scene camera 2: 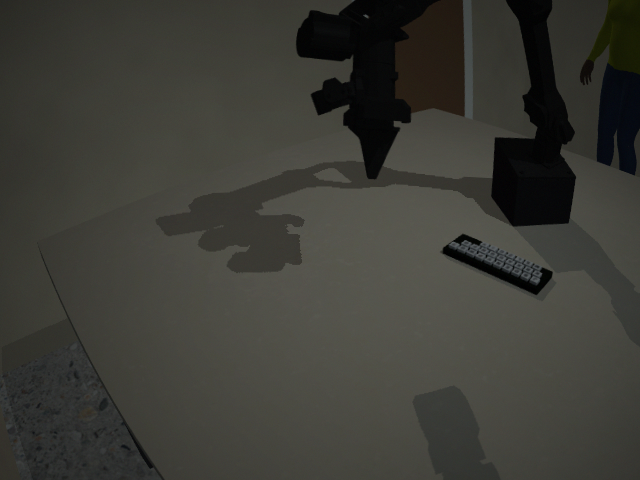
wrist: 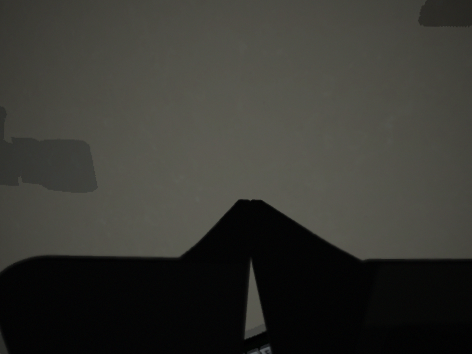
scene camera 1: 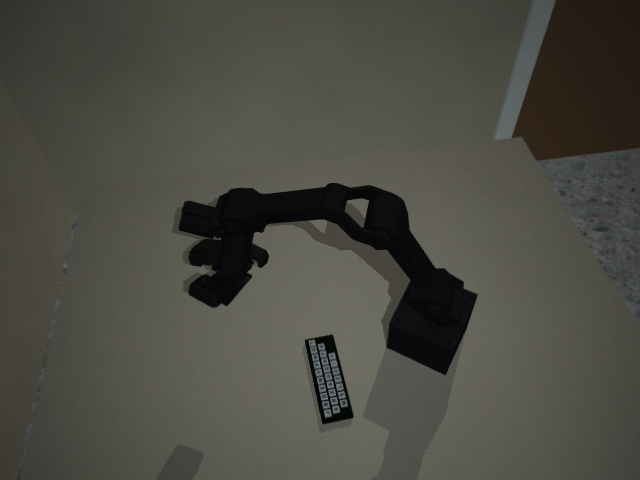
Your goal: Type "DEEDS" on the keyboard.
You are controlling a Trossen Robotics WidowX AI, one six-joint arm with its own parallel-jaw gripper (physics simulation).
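Seen in the pictures: gripper, fingertip midpoint: [scene camera 2: 371,179] [wrist: 248,211] [scene camera 1: 225,304]; arm's base, origin of the base link: [scene camera 2: 545,157] [scene camera 1: 443,314].
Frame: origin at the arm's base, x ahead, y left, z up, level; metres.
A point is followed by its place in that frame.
Observation:
A small black keyboard with white keys [scene camera 1: 329,379] {x 0.236, y 0.098, z -0.102 m} [scene camera 2: 497,263] {x 0.257, y 0.100, z -0.101 m} lies flat on the table [scene camera 1: 155,372] {x 0.612, y 0.077, z -0.117 m} [scene camera 2: 289,356] {x 0.613, y 0.083, z -0.117 m}. In the wrist view a small piece of the keyboard [wrist: 259,348] {x 0.254, y 0.129, z -0.106 m} shows at the bottom edge, in the gap between the fingers; the rest is hidden. My gripper [scene camera 2: 372,177] {x 0.444, y 0.016, z 0.052 m} [wrist: 248,211] {x 0.444, y 0.016, z 0.052 m} is shut and empty, with its fingertips together and pointing down. It is above the table and apart from the keyboard, up and to the left of it in both scene views. In scene camera 1 the fingertips are hard to make out.
The arm's black base block [scene camera 1: 431,330] {x 0.028, y 0.033, z -0.009 m} [scene camera 2: 540,198] {x 0.062, y 0.039, z -0.060 m} stands beside the keyboard, to its right in scene camera 1. Dark arm shadows lie on the table. A brown door [scene camera 1: 594,77] and a person in a yellow-green top [scene camera 2: 624,38] are beyond the table.

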